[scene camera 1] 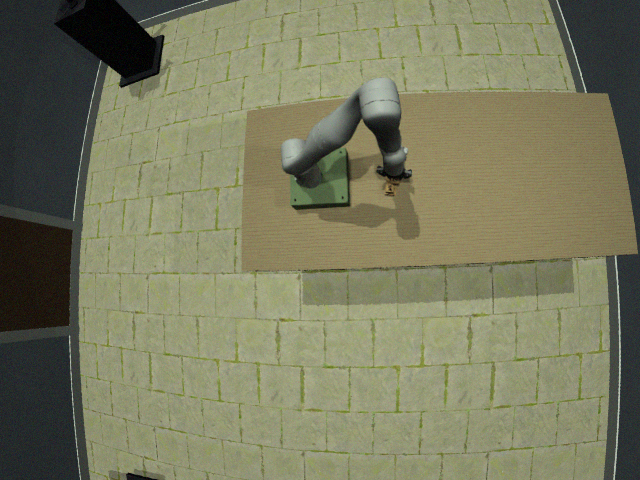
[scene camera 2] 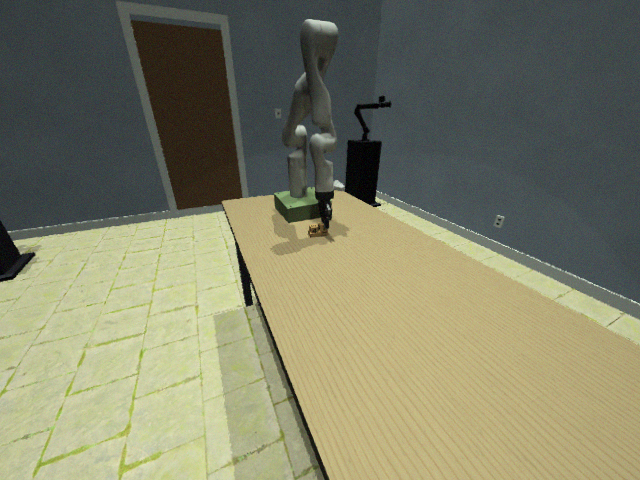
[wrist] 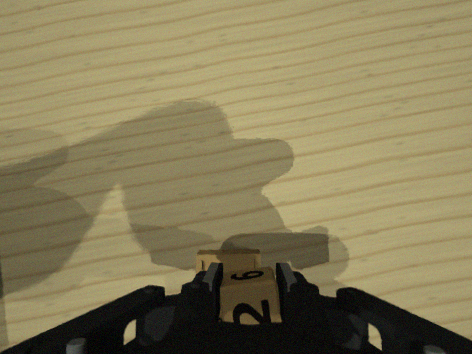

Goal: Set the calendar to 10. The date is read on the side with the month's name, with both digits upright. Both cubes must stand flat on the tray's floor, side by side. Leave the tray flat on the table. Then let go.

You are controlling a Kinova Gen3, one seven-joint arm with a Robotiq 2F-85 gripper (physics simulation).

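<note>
In the wrist view, my gripper [wrist: 249,279] is shut on a tan cube [wrist: 249,295] with a black 2 on its large near face and a 6 or 9 on the farther face. My gripper also shows in the scene views [scene camera 1: 393,178] [scene camera 2: 326,226], low over the table beside the small calendar. Another tan cube [scene camera 1: 389,188] [scene camera 2: 312,227] sits by the tray [scene camera 2: 318,235], on the side away from my fingers. A tan piece [wrist: 227,259] shows beyond the held cube; whether it is tray or cube is unclear. The month's name cannot be read.
The calendar is on the long wooden table [scene camera 1: 491,180] [scene camera 2: 413,335], near the arm's green base plate [scene camera 1: 330,193] [scene camera 2: 294,210]. The arm's shadow falls across the table around the calendar. A black pedestal [scene camera 1: 116,43] [scene camera 2: 362,167] stands on the floor beyond the table.
</note>
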